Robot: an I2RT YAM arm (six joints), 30 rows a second.
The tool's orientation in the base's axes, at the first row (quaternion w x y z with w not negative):
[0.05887 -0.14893 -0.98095 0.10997]
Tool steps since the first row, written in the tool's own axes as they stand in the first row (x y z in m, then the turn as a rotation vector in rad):
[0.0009 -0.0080 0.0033 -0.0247 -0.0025 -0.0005]
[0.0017 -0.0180 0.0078 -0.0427 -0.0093 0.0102]
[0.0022 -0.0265 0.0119 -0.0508 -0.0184 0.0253]
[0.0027 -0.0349 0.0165 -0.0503 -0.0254 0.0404]
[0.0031 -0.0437 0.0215 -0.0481 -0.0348 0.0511]
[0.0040 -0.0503 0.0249 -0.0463 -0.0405 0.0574]
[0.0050 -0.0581 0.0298 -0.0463 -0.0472 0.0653]
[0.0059 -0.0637 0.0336 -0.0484 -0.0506 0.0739]
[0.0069 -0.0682 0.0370 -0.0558 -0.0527 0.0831]
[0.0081 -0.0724 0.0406 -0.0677 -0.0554 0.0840]
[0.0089 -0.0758 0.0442 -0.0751 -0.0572 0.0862]
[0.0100 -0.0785 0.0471 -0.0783 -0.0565 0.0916]
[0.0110 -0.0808 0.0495 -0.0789 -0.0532 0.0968]
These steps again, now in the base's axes. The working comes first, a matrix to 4 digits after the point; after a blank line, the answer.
The tool's axes in the first row as the columns of a matrix, in the base's axes (used below as rounded here):
[-0.9487 0.2792 -0.1483]
[0.3051 0.9315 -0.1982]
[0.0827 -0.2333 -0.9689]

[-0.0036 -0.0078 -0.0013 0.0228 -0.0098 -0.0010]
[-0.0078 -0.0178 -0.0032 0.0364 -0.0237 -0.0112]
[-0.0113 -0.0264 -0.0052 0.0393 -0.0377 -0.0244]
[-0.0148 -0.0350 -0.0076 0.0346 -0.0470 -0.0374]
[-0.0183 -0.0440 -0.0104 0.0283 -0.0572 -0.0454]
[-0.0215 -0.0506 -0.0121 0.0241 -0.0632 -0.0500]
[-0.0254 -0.0585 -0.0149 0.0211 -0.0710 -0.0561]
[-0.0284 -0.0642 -0.0172 0.0208 -0.0765 -0.0638]
[-0.0311 -0.0688 -0.0194 0.0259 -0.0826 -0.0728]
[-0.0339 -0.0730 -0.0218 0.0363 -0.0889 -0.0741]
[-0.0362 -0.0767 -0.0244 0.0425 -0.0933 -0.0764]
[-0.0384 -0.0794 -0.0265 0.0449 -0.0947 -0.0820]
[-0.0403 -0.0817 -0.0282 0.0456 -0.0928 -0.0879]

